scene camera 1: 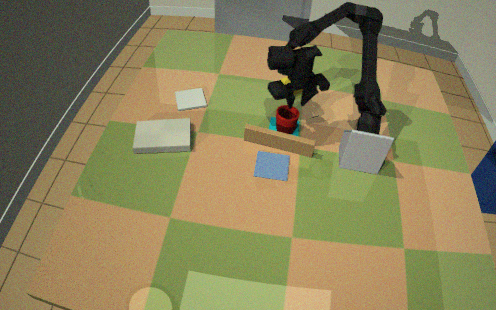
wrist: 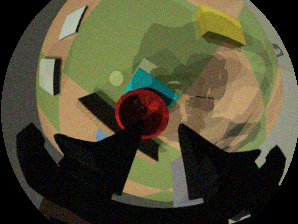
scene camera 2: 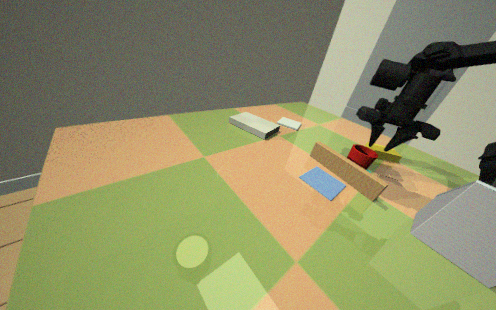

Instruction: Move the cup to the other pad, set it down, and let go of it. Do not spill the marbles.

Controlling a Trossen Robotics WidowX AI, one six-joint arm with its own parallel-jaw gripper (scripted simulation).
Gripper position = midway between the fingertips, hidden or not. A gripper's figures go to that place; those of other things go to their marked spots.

My gripper [wrist: 161, 125] is 0.10 m from the lens. A yellow block [wrist: 220, 27] is 0.22 m from the lens. A teal pad [wrist: 142, 79]: 0.17 m from the lens. A wooden bar [wrist: 94, 108] is 0.19 m from the lens. The marked spots on the yellow block and the teal pad are 0.19 m apart.
